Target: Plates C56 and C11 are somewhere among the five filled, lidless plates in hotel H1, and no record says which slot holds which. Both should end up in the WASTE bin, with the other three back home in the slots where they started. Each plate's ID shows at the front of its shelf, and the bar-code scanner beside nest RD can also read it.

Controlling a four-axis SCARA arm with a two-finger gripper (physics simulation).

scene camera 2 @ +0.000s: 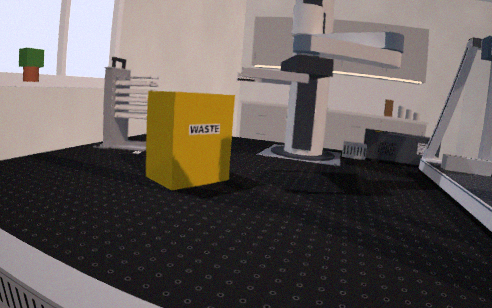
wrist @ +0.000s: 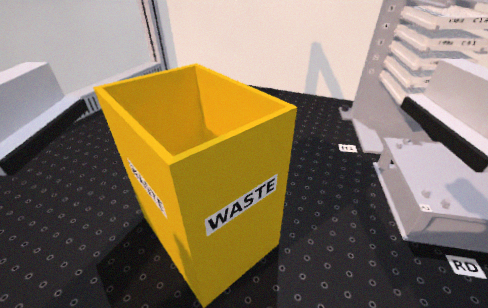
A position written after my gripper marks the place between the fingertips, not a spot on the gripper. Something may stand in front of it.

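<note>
A plate C56 [wrist: 421, 79] is visible, as is my gripper [scene camera 2: 239, 74].
</note>
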